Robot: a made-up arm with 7 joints.
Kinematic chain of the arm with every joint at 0, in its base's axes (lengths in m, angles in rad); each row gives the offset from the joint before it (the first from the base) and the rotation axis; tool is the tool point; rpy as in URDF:
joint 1: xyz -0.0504 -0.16 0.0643 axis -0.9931 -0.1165 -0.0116
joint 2: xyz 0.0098 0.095 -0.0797 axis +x
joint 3: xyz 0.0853 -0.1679 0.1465 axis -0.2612 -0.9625 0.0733
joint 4: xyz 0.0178 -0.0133 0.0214 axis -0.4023 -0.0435 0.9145
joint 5: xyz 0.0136 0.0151 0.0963 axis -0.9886 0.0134 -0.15
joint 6: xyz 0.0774 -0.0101 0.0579 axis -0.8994 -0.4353 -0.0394
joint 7: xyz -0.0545 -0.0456 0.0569 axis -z
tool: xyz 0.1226 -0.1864 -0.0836 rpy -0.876 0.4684 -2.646
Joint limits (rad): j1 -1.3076..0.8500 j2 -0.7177..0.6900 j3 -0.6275..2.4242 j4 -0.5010..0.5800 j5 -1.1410..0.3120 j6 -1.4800..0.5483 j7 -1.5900..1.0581
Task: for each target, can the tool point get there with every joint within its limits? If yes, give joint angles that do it. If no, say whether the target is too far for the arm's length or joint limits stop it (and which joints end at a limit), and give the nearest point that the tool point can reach.
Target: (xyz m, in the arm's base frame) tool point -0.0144 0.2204 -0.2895
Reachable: no: joint limits stop it (at a limit: joint 1, joint 2, joint 3, joint 4, joint 5) | nearest point 0.0147 0.1167 -0.2637 | short by 0.111 m
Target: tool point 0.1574 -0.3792 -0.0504
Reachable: yes | joints -0.0674 0.5554 1.2216 -0.3847 -0.8581 -0.4663 0.6326
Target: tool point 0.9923 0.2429 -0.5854
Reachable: no: too far | nearest point 0.3436 -0.0679 -0.2960 | short by 0.775 m
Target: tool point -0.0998 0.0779 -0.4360
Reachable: no: joint limits stop it (at a limit: joint 1, joint 2, joint 3, joint 4, joint 6) | nearest point -0.0399 0.0188 -0.3651 | short by 0.110 m
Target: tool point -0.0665 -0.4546 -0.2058
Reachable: yes | joints -0.6567 0.3807 0.7801 -0.3988 -0.1754 0.1103 0.6682
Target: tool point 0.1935 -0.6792 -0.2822
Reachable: no: joint limits stop it (at a limit: joint 2, joint 4, joint 5, joint 6) | nearest point 0.1726 -0.5920 -0.2253 | short by 0.106 m
